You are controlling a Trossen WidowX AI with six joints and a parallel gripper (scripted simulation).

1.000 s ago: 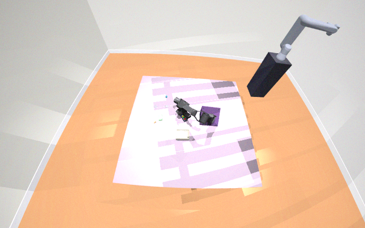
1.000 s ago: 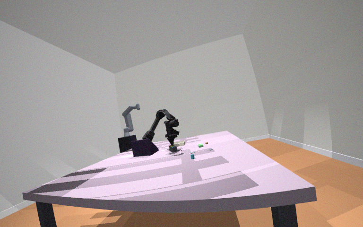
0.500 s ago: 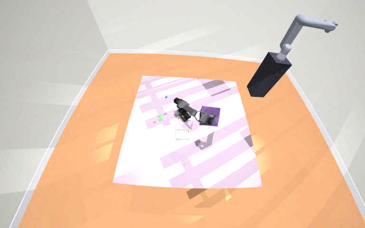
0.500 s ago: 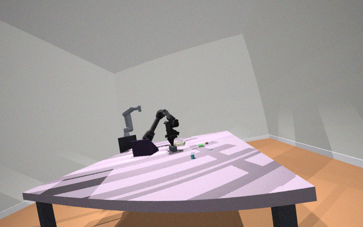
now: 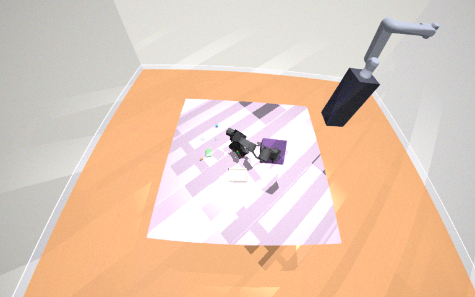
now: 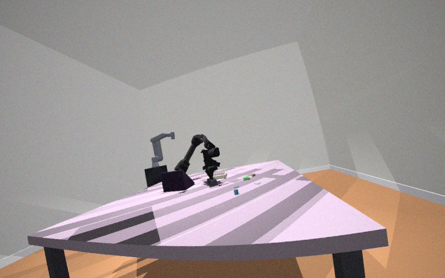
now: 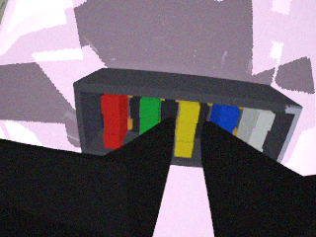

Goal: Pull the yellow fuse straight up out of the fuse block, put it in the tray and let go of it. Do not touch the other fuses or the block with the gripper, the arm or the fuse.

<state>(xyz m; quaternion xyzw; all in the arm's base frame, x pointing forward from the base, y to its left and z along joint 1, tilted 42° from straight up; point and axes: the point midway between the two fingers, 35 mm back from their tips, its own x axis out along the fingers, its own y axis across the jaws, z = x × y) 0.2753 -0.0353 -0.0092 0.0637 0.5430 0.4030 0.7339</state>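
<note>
The yellow fuse lies 1 cm below my gripper tip. The rest, counted from my gripper tip: blue fuse 1 cm ahead, 2 cm to the right, 1 cm below; then green fuse 1 cm behind, 2 cm to the left, 1 cm below; then white fuse 2 cm ahead, 3 cm to the right, 1 cm below.
</note>
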